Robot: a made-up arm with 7 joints.
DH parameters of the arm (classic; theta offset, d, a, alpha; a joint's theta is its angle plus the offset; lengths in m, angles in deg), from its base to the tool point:
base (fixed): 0 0 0 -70
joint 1: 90 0 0 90
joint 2: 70 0 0 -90
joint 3: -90 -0.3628 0.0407 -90
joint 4: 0 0 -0.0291 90
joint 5: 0 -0.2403 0 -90
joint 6: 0 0 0 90
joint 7: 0 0 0 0
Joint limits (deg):
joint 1: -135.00..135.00
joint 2: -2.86..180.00
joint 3: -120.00..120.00
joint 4: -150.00..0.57
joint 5: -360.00..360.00
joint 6: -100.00..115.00
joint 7: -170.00..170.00
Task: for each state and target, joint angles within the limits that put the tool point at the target. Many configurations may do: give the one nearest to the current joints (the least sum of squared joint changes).
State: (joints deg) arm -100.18 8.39 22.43 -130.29 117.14 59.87 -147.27
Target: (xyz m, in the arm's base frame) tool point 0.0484 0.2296 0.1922
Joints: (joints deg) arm -101.73 51.34 66.27 -137.71 117.14 59.87 -147.27
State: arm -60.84 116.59 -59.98 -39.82 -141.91 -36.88 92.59
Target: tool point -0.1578 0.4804 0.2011
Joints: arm -80.07 154.51 -90.67 -67.16 -141.91 -36.88 92.59
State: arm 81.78 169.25 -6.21 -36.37 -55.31 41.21 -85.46
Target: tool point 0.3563 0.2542 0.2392
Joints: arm 29.49 170.62 -29.04 -84.52 -55.31 41.21 -85.46
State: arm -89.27 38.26 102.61 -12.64 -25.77 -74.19 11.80
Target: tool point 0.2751 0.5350 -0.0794
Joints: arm -51.09 64.18 109.28 -17.16 -25.77 -74.19 11.80
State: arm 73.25 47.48 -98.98 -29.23 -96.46 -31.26 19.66
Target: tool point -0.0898 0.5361 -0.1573
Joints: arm 29.27 95.51 -68.26 -56.74 -96.46 -31.26 19.66
